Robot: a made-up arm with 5 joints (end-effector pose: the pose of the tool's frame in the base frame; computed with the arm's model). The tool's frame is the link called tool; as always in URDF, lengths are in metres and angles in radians.
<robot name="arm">
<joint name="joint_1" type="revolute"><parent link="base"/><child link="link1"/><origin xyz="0.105 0 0.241" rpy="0 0 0"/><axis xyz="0 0 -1"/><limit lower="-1.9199" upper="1.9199" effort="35" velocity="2.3"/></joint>
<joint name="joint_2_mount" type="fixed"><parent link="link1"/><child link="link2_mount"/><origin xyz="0.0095 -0.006 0.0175" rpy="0 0 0"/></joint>
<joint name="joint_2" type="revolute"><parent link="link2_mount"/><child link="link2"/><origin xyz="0.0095 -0.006 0.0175" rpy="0 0 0"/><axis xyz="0 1 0"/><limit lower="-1.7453" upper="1.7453" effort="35" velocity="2.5"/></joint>
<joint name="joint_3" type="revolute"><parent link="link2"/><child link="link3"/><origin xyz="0.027 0 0.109" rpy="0 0 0"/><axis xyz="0 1 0"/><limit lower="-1.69" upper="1.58" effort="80" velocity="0.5"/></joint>
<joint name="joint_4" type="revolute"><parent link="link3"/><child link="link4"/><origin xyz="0.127 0 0.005" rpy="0 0 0"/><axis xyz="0 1 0"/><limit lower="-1.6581" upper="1.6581" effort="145" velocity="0.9"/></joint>
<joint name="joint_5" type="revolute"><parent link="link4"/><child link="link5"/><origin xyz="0.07 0.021 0" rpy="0 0 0"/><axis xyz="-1 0 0"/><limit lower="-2.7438" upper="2.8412" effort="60" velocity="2.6"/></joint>
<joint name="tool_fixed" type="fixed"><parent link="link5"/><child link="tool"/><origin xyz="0 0 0" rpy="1.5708 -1.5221 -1.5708"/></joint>
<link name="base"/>
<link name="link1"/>
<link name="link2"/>
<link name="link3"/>
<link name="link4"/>
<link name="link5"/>
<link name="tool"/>
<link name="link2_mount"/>
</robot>
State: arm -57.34 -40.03 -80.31 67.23 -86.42
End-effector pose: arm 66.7 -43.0 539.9 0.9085 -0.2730 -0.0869 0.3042
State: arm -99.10 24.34 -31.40 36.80 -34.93
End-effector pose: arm 52.7 269.8 350.0 0.4667 -0.1847 0.4414 0.7438
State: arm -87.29 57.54 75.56 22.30 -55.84
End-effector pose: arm 95.0 -20.9 186.4 -0.5165 0.1583 0.2083 0.8153
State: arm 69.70 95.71 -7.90 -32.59 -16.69
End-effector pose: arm 174.0 -160.6 54.1 -0.1268 -0.2706 -0.6699 0.6796
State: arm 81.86 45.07 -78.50 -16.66 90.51
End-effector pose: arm 151.2 -259.5 461.7 -0.9361 -0.0854 0.0174 0.3408
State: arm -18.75 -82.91 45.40 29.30 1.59
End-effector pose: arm 178.9 34.6 407.5 0.1309 -0.7445 0.0999 0.6470
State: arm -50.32 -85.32 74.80 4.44 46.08
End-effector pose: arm 165.8 87.4 347.3 0.0456 -0.7422 0.4874 0.4577
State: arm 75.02 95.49 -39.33 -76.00 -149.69
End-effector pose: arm 182.4 -254.3 159.8 -0.5120 0.6384 0.5260 0.2315
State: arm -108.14 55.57 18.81 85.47 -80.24
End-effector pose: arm 66.1 89.8 170.3 -0.5698 -0.0557 0.1782 0.8003
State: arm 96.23 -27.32 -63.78 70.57 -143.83
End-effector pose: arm 108.4 -51.8 536.7 -0.3498 0.7436 0.4862 0.2971
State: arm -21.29 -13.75 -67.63 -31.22 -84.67
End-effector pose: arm 107.8 10.7 579.2 -0.7971 0.5712 -0.1070 0.1642
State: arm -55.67 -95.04 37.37 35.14 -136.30
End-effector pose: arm 118.1 35.1 430.1 0.8247 0.1068 -0.3695 0.4146
